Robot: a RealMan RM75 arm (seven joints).
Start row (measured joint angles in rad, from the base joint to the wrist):
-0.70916, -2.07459, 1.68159, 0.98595, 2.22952, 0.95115, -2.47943
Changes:
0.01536, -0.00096, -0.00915, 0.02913, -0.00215, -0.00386, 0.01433
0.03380, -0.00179, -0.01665, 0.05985, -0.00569, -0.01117, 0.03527
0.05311, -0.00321, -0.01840, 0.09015, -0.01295, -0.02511, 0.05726
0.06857, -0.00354, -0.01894, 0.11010, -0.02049, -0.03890, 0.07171
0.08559, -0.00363, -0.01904, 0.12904, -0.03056, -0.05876, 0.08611
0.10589, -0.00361, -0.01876, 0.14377, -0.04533, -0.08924, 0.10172
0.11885, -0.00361, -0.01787, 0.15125, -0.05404, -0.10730, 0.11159
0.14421, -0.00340, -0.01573, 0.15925, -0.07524, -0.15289, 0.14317
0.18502, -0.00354, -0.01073, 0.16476, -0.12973, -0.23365, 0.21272
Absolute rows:
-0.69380, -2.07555, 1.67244, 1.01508, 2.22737, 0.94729, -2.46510
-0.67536, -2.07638, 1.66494, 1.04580, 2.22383, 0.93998, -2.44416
-0.65605, -2.07780, 1.66319, 1.07610, 2.21657, 0.92604, -2.42217
-0.64059, -2.07813, 1.66265, 1.09605, 2.20903, 0.91225, -2.40772
-0.62357, -2.07822, 1.66255, 1.11499, 2.19896, 0.89239, -2.39332
-0.60327, -2.07820, 1.66283, 1.12972, 2.18419, 0.86191, -2.37771
-0.59031, -2.07820, 1.66372, 1.13720, 2.17548, 0.84385, -2.36784
-0.56495, -2.07799, 1.66586, 1.14520, 2.15428, 0.79826, -2.33626
-0.52414, -2.07813, 1.67086, 1.15071, 2.09979, 0.71750, -2.26671

